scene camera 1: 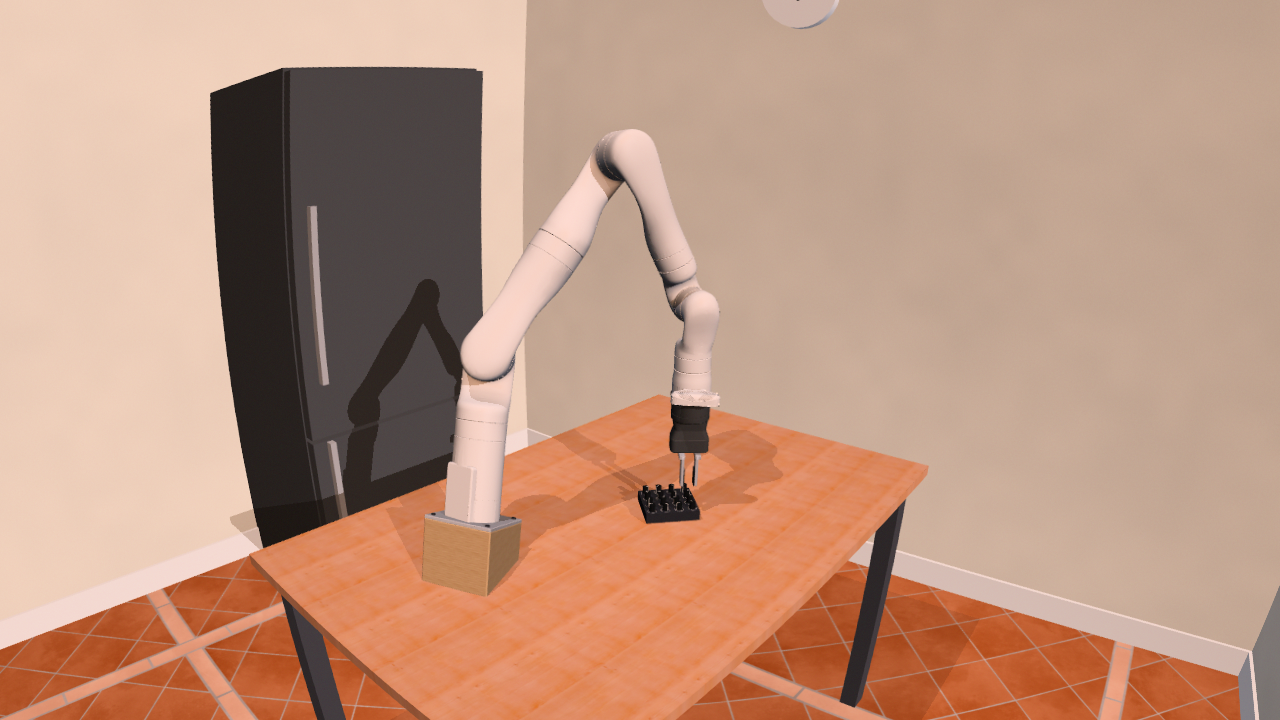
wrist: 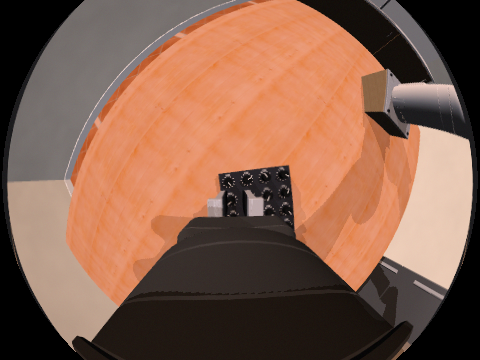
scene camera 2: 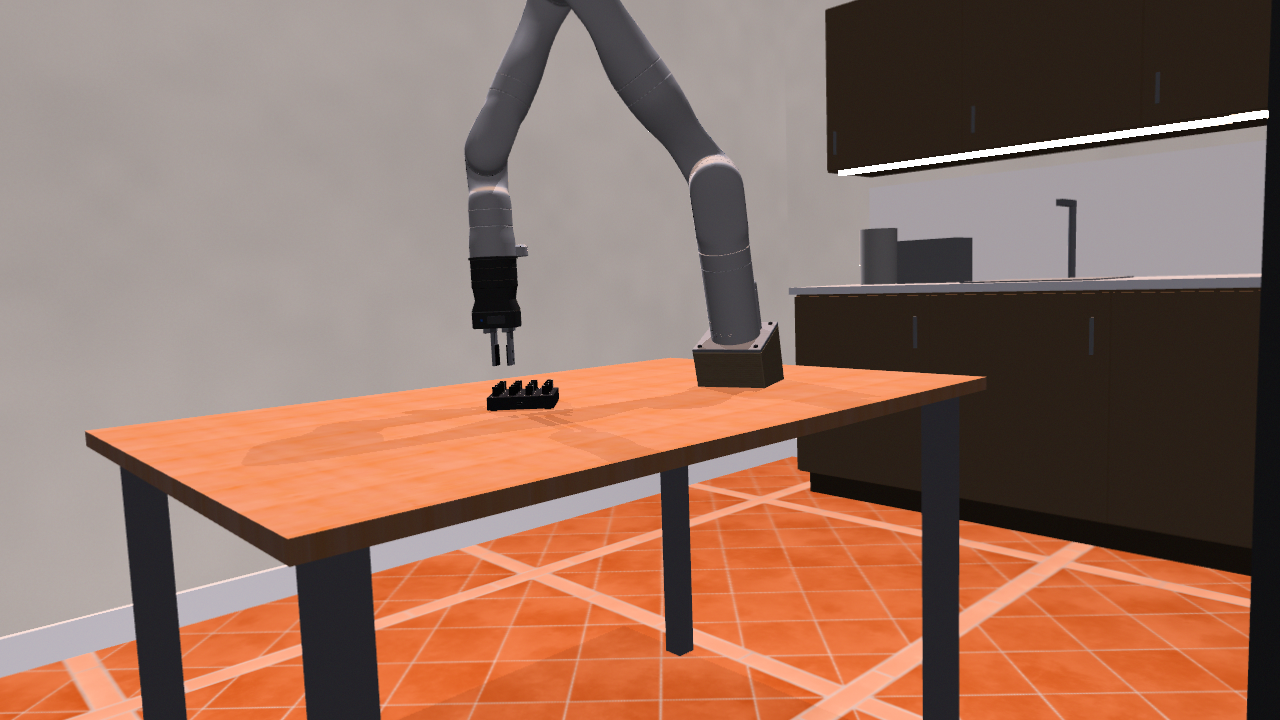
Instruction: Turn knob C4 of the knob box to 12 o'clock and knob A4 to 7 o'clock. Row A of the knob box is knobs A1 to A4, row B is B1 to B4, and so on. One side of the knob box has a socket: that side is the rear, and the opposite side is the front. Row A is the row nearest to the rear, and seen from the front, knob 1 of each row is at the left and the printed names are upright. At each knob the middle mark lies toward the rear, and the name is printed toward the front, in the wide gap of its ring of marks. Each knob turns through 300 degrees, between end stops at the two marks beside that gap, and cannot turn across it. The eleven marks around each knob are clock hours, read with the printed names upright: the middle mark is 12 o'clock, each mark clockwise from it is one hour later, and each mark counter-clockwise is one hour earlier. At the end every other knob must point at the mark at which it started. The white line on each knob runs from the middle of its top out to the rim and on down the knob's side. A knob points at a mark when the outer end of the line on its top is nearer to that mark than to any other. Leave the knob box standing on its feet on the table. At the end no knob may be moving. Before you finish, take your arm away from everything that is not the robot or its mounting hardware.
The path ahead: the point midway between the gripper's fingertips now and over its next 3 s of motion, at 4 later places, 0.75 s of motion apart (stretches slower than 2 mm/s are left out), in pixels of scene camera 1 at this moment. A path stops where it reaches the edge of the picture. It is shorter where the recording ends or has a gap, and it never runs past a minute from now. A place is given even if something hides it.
The gripper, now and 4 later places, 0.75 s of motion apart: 688, 483; 678, 487; 675, 483; 685, 477; 691, 474
